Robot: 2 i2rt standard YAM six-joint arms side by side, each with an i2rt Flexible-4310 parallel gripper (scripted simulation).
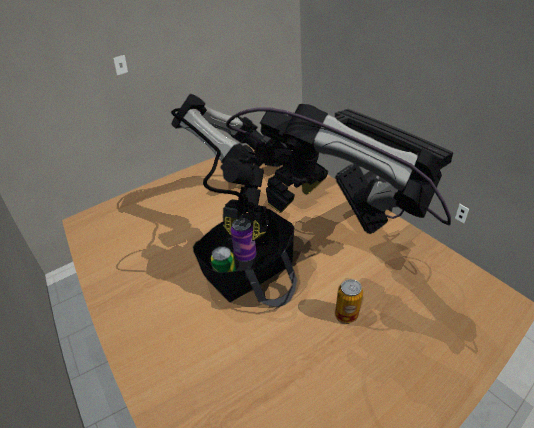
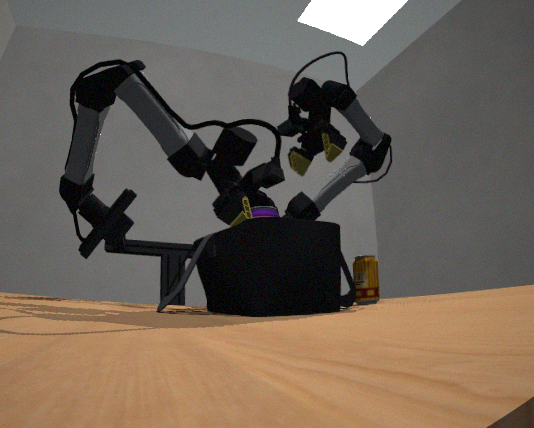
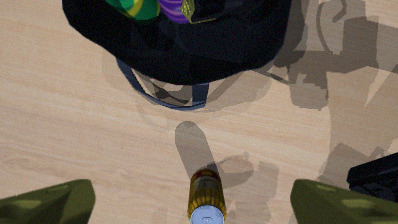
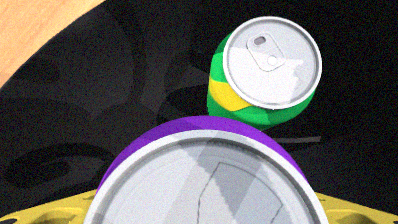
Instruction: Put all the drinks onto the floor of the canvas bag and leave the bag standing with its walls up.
I see my left gripper (image 1: pixel 292 202), my right gripper (image 2: pixel 264 235), a black canvas bag (image 2: pixel 266 265), an orange can (image 2: pixel 365 268) and a purple can (image 1: pixel 244 247).
The black canvas bag is seen too in image 1 (image 1: pixel 279 235) and in image 4 (image 4: pixel 97 85). My left gripper is seen too in image 2 (image 2: pixel 314 168) and in image 3 (image 3: pixel 193 188). My right gripper also shows in image 1 (image 1: pixel 242 237) and in image 4 (image 4: pixel 202 196). Image 4 misses the orange can: it is out of frame.
